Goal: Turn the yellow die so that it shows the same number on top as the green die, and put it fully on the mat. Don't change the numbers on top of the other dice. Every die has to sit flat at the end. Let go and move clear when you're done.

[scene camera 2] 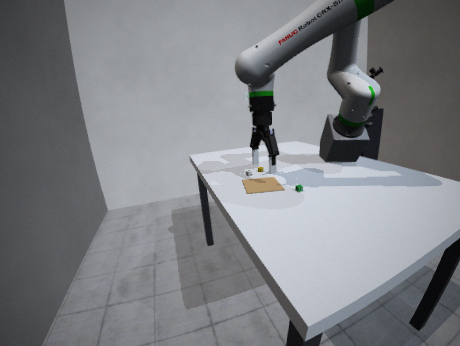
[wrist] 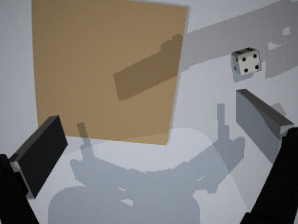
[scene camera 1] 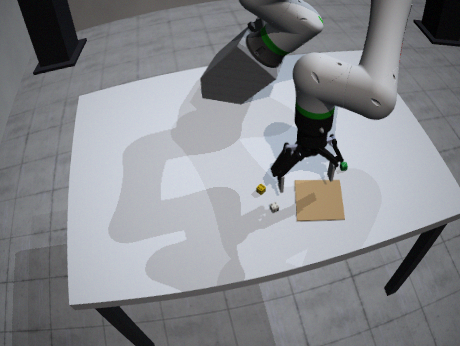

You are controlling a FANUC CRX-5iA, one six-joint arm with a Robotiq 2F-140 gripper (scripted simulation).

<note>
I see my gripper (scene camera 1: 306, 183) and a tan mat (scene camera 1: 316, 200).
The tan mat also shows in the wrist view (wrist: 112, 77). My gripper shows as well in scene camera 2 (scene camera 2: 263, 168) and in the wrist view (wrist: 148, 118).
</note>
